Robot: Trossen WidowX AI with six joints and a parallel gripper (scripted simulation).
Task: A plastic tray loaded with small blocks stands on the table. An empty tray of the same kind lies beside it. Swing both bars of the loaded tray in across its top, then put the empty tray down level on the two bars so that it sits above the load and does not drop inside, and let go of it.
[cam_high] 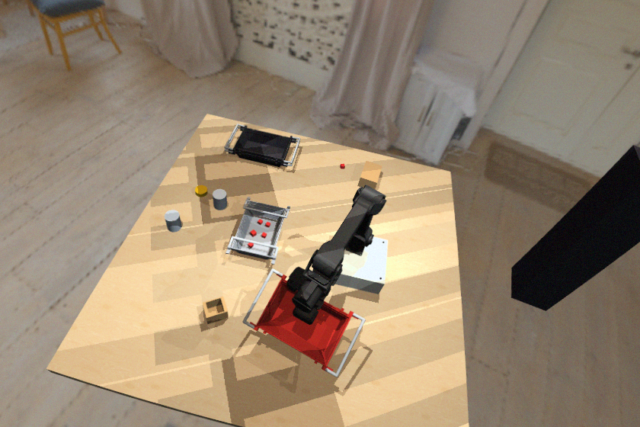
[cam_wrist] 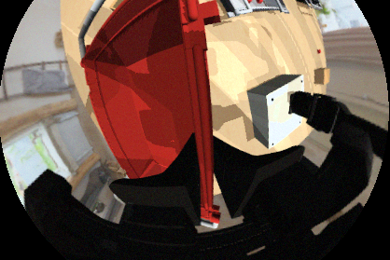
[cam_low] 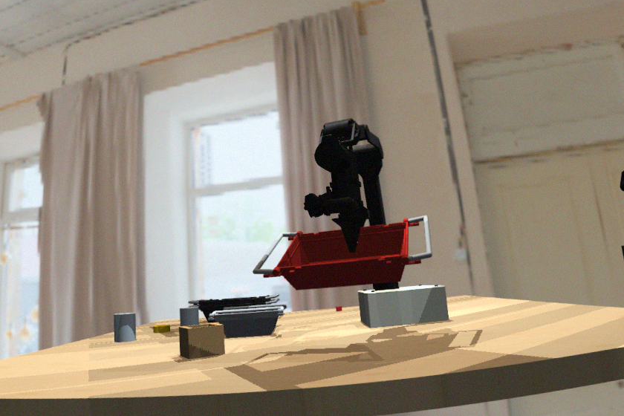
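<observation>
Right now the red tray is 70 mm to the left of my gripper tip and 10 mm ahead of it. From my gripper tip the other things lie so: wooden block 770 mm to the right, 150 mm below, 10 mm behind; small box 290 mm ahead, 160 mm below, 90 mm to the left; yellow disc 620 mm ahead, 340 mm to the right, 170 mm below.
</observation>
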